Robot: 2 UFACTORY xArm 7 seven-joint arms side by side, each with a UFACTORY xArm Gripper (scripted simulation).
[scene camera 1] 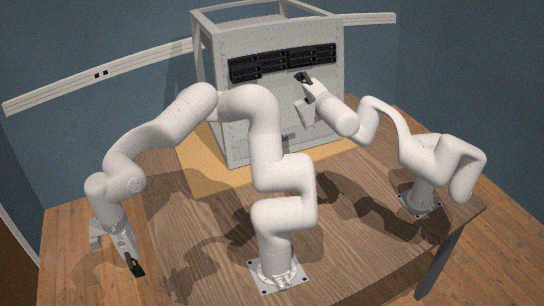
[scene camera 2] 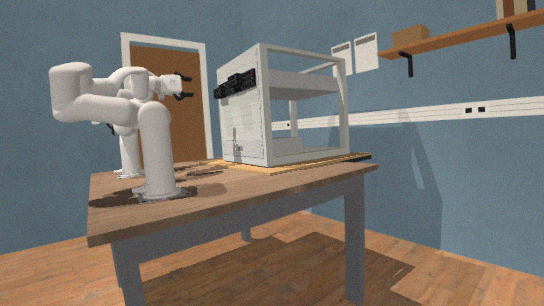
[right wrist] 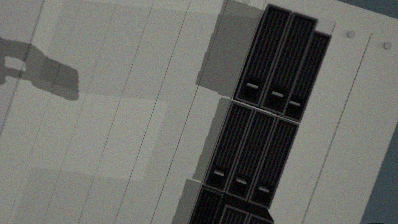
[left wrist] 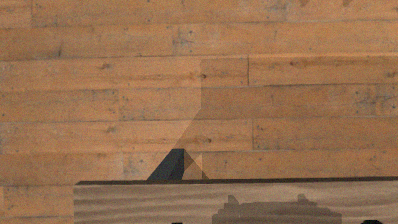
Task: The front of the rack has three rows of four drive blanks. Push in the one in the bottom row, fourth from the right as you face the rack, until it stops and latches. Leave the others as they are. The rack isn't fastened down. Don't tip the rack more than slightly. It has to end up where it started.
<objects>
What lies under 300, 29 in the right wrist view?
A drive blank.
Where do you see a drive blank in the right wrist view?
270, 32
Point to a rack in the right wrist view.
At 111, 111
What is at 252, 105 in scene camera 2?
A rack.
</objects>
